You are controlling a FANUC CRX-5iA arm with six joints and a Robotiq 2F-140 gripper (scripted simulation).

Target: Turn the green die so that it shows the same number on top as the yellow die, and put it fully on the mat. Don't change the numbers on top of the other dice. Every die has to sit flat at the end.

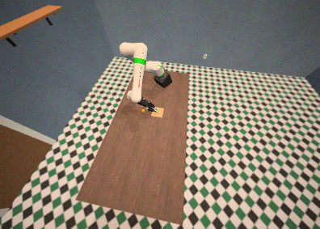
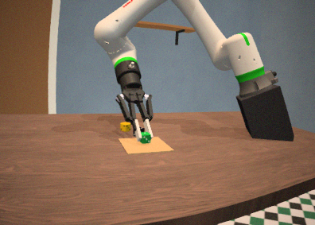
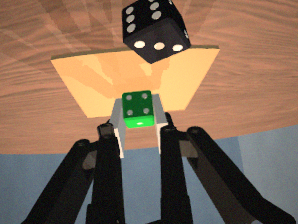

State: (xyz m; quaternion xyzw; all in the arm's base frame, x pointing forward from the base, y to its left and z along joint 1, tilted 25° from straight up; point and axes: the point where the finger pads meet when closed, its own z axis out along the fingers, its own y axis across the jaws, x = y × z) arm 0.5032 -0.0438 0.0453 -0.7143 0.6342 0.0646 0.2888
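Now: hand 20 mm to the right of the green die and 20 mm above it. Also, from my hand: yellow die (160 mm to the right, 30 mm below); then black die (80 mm to the right, 30 mm below, 20 mm behind); then mat (40 mm below, 20 mm to the left).
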